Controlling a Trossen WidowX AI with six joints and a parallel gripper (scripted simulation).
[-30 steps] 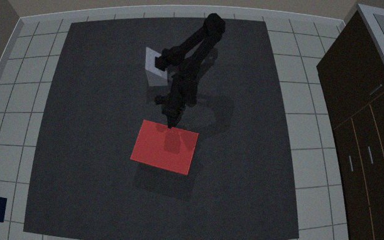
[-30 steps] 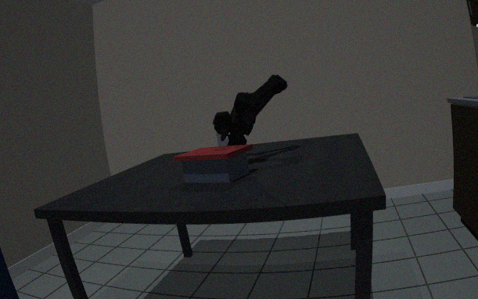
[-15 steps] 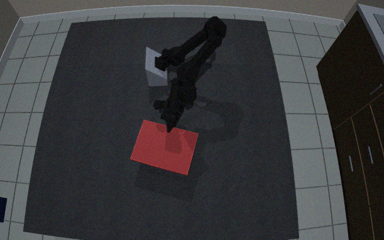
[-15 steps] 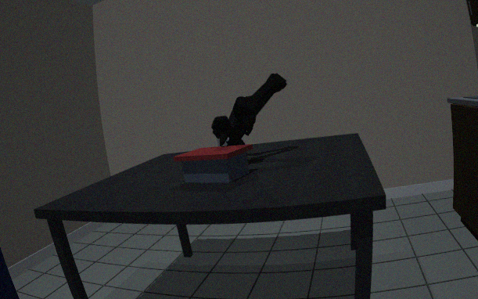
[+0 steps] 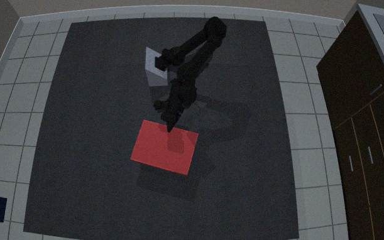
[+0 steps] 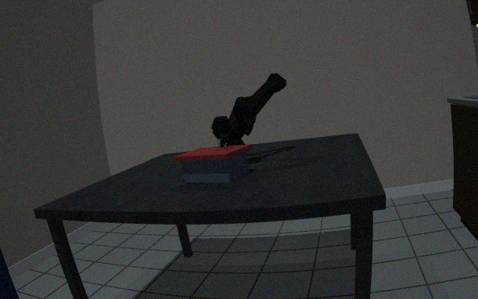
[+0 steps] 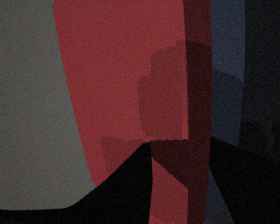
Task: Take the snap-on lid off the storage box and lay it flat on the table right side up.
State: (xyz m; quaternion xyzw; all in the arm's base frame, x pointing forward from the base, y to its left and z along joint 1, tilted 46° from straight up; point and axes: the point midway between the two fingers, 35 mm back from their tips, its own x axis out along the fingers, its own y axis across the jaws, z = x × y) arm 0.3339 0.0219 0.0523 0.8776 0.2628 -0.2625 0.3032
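Now: gripper tip 7 cm short of the lid, 2 cm to the left of it and 1 cm below it. Round my gripper tip: storage box: 7 cm ahead, 4 cm below, 2 cm to the right.
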